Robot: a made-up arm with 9 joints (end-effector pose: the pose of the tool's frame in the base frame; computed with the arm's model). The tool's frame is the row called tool. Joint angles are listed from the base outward.
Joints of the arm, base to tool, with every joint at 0 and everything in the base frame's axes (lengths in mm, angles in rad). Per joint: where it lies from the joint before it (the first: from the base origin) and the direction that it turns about. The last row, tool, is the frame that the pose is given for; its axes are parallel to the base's.
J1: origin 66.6 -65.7 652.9 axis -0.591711 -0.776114 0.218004
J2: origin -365.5 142.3 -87.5 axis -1 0 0
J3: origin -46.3 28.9 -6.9 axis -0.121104 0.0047 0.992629
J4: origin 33 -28.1 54 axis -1 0 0
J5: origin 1.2 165 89.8 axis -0.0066 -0.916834 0.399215
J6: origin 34.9 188.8 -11.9 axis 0 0 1
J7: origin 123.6 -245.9 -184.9 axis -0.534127 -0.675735 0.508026
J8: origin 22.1 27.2 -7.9 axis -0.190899 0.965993 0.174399
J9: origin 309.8 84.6 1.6 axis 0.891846 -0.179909 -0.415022
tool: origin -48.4 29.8 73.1
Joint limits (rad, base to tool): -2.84..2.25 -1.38..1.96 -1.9..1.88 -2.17..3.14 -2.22..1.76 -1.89..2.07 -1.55..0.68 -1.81..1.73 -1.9..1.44
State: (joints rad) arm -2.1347 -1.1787 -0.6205 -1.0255 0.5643 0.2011 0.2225 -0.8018 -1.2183
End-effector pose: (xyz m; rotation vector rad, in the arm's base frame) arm -0.3083 -0.2962 0.7989 -0.0644 2.0620 -1.9073
Working (the frame after each row of the table, in the pose's form):
after J1: 0.0666 -0.0657 0.6529 1.2631 1.6568 -0.4654
after J2: 0.1520 -0.1340 1.0396 2.0509 1.3467 -1.5743
after J3: 0.1784 -0.1696 1.0722 -1.5849 -1.8809 1.6843
after J4: 0.1105 -0.1727 1.0591 -1.1050 -0.7108 2.0907
after J5: -0.0159 -0.2905 0.9853 -0.6651 -0.8573 2.6078
after J6: -0.0671 -0.4155 0.8483 -0.7887 -0.8293 2.7844
after J7: -0.0825 -0.0886 0.7946 0.6501 0.9848 -2.8617
after J8: -0.0949 -0.1036 0.7644 -0.5290 0.6939 -2.8874
after J9: -0.3794 -0.2412 0.8215 -0.0644 2.0620 -1.9073

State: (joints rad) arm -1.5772 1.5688 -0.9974 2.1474 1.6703 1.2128 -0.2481 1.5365 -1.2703
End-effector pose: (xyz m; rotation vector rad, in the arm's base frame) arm -0.2048 -0.6274 0.9394 0.1114 0.1643 -0.4260
Working (the frame after each row of the table, in the pose's form):
after J1: 0.0666 -0.0657 0.6529 0.9332 1.2241 -0.3438
after J2: -0.0196 -0.0029 1.0404 -0.4315 1.0720 0.6004
after J3: -0.0590 0.0037 1.0782 -0.7737 0.7541 -0.3391
after J4: 0.0026 -0.0058 1.1085 -2.7410 0.9317 0.7099
after J5: -0.1317 -0.1108 1.0295 -1.0166 1.1928 2.2687
after J6: -0.2662 -0.2275 1.1024 0.1468 -1.4712 -2.0470
after J7: -0.3883 -0.3963 0.8445 0.4643 -1.5249 -1.9803
after J8: -0.3939 -0.4210 0.8700 1.1458 -0.3025 -1.0169
after J9: -0.1837 -0.6634 0.8567 0.1114 0.1643 -0.4260

